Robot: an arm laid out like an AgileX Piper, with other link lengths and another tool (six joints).
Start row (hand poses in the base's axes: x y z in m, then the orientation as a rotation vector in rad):
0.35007 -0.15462 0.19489 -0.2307 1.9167 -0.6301
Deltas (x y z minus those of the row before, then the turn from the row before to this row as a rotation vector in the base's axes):
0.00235 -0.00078 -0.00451 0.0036 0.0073 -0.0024
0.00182 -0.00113 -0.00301 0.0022 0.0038 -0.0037
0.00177 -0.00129 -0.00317 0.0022 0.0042 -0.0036
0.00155 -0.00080 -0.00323 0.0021 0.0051 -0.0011
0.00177 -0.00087 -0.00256 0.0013 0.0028 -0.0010
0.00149 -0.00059 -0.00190 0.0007 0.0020 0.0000
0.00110 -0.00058 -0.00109 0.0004 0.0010 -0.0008
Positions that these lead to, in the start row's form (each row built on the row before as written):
0.35242 -0.15540 0.19038 -0.2287 1.9252 -0.6281
0.35424 -0.15653 0.18737 -0.2251 1.9303 -0.6284
0.35601 -0.15782 0.18420 -0.2218 1.9357 -0.6286
0.35756 -0.15862 0.18097 -0.2212 1.9414 -0.6273
0.35933 -0.15949 0.17841 -0.2204 1.9447 -0.6267
0.36082 -0.16008 0.17651 -0.2207 1.9468 -0.6260
0.36192 -0.16066 0.17542 -0.2200 1.9480 -0.6261

